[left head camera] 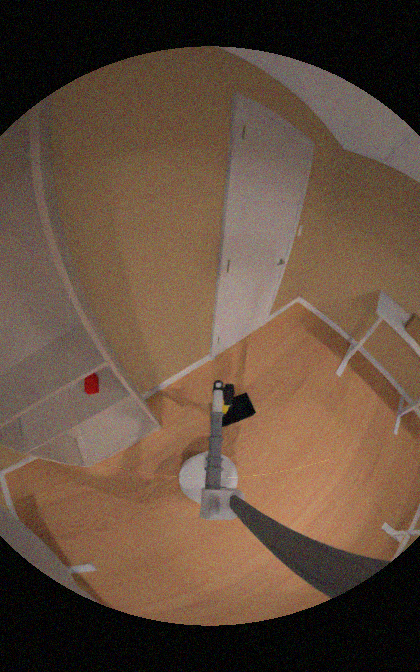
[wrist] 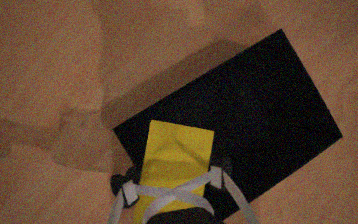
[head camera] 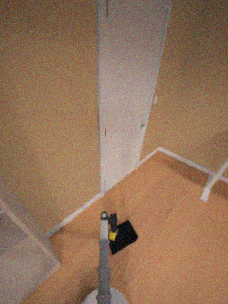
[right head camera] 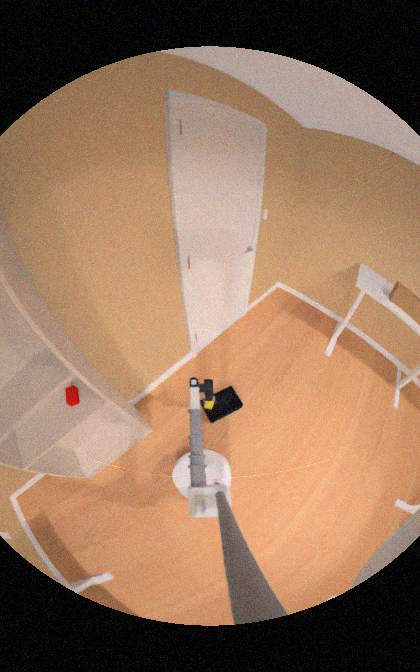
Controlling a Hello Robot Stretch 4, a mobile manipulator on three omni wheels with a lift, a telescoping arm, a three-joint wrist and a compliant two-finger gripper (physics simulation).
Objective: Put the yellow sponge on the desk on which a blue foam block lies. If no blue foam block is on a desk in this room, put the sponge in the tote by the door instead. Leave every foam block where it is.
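My gripper (wrist: 171, 171) is shut on the yellow sponge (head camera: 113, 235) (left head camera: 225, 409) (right head camera: 209, 403) (wrist: 177, 142), with a fingertip on each long side. The black tote (head camera: 128, 234) (left head camera: 244, 406) (right head camera: 230, 400) (wrist: 295, 95) stands on the floor near the door (head camera: 125, 90) (left head camera: 265, 215) (right head camera: 217, 200). In the wrist view the sponge overlaps the tote's near left corner and most of the tote lies beyond it to the right. The sponge's exact height above the tote is unclear. A blue foam block does not show in these views.
A pale shelf unit (left head camera: 112, 430) (right head camera: 95, 445) at left holds a red block (left head camera: 91, 384) (right head camera: 72, 395). A white desk (left head camera: 391, 309) (right head camera: 372, 281) stands at right; a brown box (right head camera: 407, 300) is on it. More white legs show at the lower edges of both side head views.
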